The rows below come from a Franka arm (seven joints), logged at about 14 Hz.
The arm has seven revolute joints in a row. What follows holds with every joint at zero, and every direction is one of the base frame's. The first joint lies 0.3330 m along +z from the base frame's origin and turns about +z. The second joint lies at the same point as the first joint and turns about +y. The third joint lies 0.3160 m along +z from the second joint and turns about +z. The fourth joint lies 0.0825 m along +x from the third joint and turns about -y. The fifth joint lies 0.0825 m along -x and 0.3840 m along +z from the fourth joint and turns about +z. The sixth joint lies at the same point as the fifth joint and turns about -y. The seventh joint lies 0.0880 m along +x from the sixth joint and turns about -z. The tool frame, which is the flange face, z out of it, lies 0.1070 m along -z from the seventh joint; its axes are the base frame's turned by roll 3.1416, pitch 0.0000 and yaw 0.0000 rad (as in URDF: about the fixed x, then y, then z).
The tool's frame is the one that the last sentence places.
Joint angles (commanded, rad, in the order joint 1, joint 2, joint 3, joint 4, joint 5, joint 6, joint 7), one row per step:
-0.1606, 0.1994, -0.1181, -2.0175, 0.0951, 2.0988, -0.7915
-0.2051, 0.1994, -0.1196, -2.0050, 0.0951, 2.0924, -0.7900
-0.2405, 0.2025, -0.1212, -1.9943, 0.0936, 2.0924, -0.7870
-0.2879, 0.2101, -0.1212, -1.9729, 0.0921, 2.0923, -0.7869
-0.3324, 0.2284, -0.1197, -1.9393, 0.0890, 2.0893, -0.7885
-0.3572, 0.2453, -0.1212, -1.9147, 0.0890, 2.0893, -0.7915
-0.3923, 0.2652, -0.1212, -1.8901, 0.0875, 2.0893, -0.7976
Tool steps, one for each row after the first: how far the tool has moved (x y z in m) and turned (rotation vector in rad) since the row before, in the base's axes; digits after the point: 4 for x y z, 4 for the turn. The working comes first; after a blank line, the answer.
Tool pose at each row, in the base's axes (x y z in m, rotation vector in rad; the steps are taken from these numbers as rounded here):
0.5541, -0.1521, 0.3453, -2.9523, -0.6929, 0.1084
0.5492, -0.1781, 0.3502, -2.9695, -0.6242, 0.0967
0.5451, -0.1993, 0.3531, -2.9858, -0.5675, 0.0858
0.5406, -0.2271, 0.3581, -3.0063, -0.5004, 0.0666
0.5385, -0.2537, 0.3619, -3.0251, -0.4438, 0.0518
0.5379, -0.2706, 0.3628, -3.0359, -0.4107, 0.0422
0.5343, -0.2924, 0.3618, -3.0464, -0.3696, 0.0372

-0.0049, -0.0260, 0.0049, -0.0019, -0.0058, -0.0469
-0.0041, -0.0212, 0.0029, -0.0046, -0.0063, -0.0388
-0.0045, -0.0278, 0.0050, -0.0071, -0.0119, -0.0461
-0.0021, -0.0266, 0.0038, -0.0089, -0.0096, -0.0387
-0.0006, -0.0169, 0.0009, -0.0055, -0.0062, -0.0225
-0.0036, -0.0218, -0.0010, -0.0051, -0.0029, -0.0275

